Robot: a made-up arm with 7 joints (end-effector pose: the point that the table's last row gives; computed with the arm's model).
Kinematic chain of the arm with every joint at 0, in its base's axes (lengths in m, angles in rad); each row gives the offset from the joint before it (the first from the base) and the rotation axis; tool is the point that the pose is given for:
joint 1: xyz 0 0.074 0 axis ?
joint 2: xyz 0 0.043 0 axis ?
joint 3: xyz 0 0 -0.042 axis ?
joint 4: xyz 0 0 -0.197 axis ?
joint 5: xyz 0 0 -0.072 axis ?
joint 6: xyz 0 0 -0.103 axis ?
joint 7: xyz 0 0 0 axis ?
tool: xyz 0 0 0
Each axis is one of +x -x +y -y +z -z.
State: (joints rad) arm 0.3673 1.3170 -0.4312 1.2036 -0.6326 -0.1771 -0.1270
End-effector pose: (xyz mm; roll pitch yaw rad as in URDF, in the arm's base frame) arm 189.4 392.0 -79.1 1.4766 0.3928 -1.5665
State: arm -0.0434 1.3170 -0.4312 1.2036 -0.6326 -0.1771 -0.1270
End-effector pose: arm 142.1 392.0 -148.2 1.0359 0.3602 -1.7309
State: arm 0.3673 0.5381 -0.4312 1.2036 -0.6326 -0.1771 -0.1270
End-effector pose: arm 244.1 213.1 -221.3 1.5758 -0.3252 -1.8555
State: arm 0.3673 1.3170 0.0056 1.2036 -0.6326 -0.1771 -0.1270
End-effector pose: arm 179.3 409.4 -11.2 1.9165 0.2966 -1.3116
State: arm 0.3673 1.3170 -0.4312 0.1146 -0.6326 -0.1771 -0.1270
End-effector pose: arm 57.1 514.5 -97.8 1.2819 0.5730 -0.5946
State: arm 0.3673 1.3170 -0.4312 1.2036 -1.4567 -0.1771 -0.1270
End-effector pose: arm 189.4 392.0 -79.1 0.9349 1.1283 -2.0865
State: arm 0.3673 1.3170 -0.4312 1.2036 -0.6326 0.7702 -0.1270
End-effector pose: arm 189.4 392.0 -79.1 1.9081 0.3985 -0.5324
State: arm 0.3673 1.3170 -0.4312 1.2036 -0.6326 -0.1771 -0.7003
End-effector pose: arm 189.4 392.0 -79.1 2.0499 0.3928 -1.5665
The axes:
joint 1: -y
joint 2: +x
joint 3: +z
joint 4: -y
joint 5: +z
joint 6: +y
joint 7: -x

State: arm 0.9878 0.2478 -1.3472 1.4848 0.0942 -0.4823 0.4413
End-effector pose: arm 261.7 14.5 -126.3 1.4826 -0.5704 2.9530
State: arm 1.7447 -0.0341 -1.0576 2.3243 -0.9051 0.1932 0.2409
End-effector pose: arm 102.8 1.8 81.7 2.4972 1.1086 -2.8690
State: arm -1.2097 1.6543 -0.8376 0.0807 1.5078 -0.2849 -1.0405
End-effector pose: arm 25.8 529.9 -0.3 2.3985 0.5028 -0.3925
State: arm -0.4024 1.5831 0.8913 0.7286 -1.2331 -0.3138 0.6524
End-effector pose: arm 104.6 485.4 58.9 1.0530 0.9000 -0.7717
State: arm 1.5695 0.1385 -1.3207 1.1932 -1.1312 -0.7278 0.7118
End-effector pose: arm 322.4 2.8 39.8 0.1978 0.8914 2.7485
